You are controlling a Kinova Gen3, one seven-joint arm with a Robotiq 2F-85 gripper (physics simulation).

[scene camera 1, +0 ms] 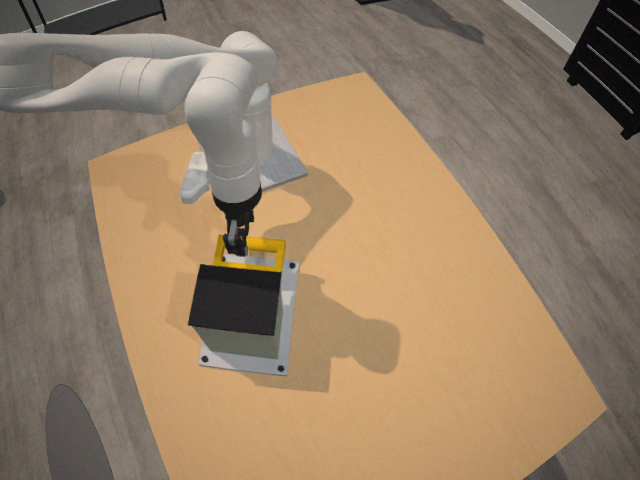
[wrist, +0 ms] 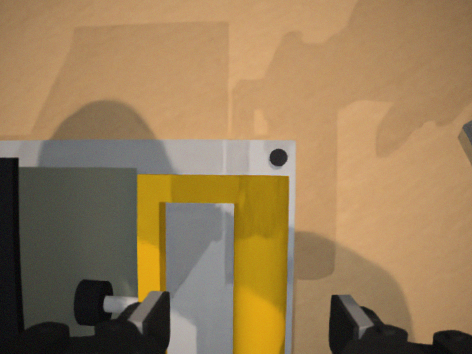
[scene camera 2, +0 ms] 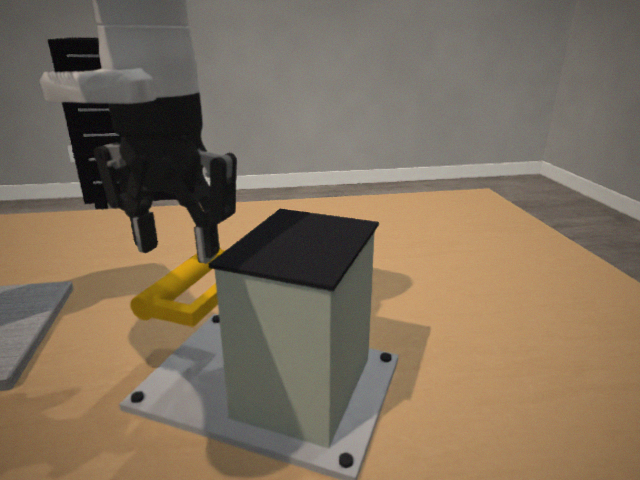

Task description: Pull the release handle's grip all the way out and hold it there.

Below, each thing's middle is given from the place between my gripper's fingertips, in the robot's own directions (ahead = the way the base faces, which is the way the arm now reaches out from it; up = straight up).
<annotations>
Now: hand 8 cm short of the light grey plate (scene camera 2: 188, 390), 4 cm to the left of it and 13 cm above it.
</annotations>
